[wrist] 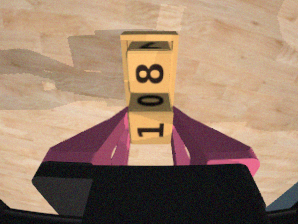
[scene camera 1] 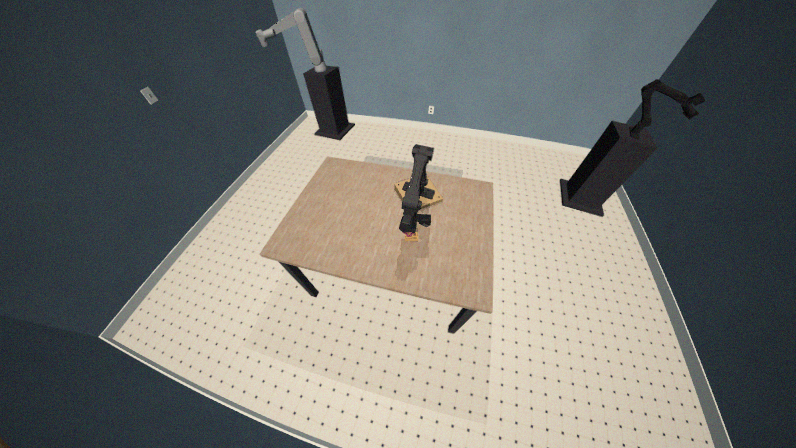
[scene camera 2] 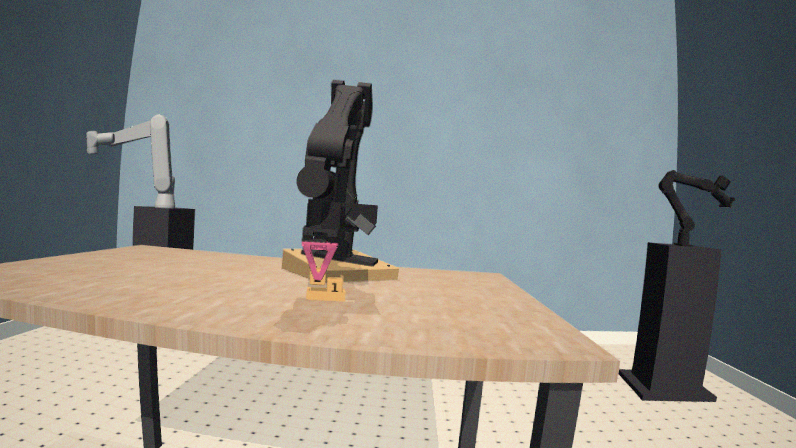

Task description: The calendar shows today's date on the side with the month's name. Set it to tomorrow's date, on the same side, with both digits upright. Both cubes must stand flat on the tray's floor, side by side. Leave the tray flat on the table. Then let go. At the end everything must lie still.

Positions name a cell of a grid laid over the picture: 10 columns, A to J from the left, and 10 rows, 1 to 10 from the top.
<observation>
In view: my gripper (scene camera 2: E7), a digit cube (wrist: F6) and a calendar tray (wrist: E2).
My gripper also shows in the wrist view (wrist: F6).
</observation>
